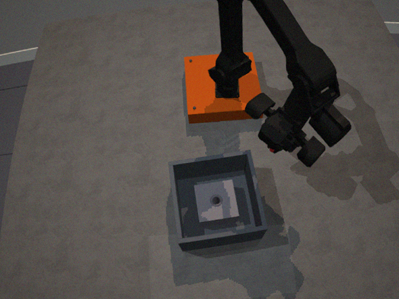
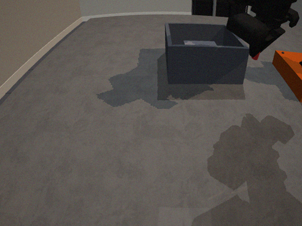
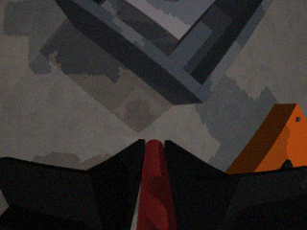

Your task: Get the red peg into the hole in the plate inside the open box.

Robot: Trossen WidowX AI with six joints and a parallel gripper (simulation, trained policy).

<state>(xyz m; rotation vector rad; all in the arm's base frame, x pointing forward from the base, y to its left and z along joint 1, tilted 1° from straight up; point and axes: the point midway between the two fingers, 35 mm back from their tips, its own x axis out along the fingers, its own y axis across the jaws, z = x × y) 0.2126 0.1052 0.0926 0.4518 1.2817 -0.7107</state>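
Right now my gripper tip is 110 mm short of the light plate, 130 mm to the left of it and 60 mm above it. Round my gripper tip: dark grey box (110 mm ahead, 130 mm to the right, 80 mm below); red peg (10 mm behind, 10 mm to the left, 30 mm above).
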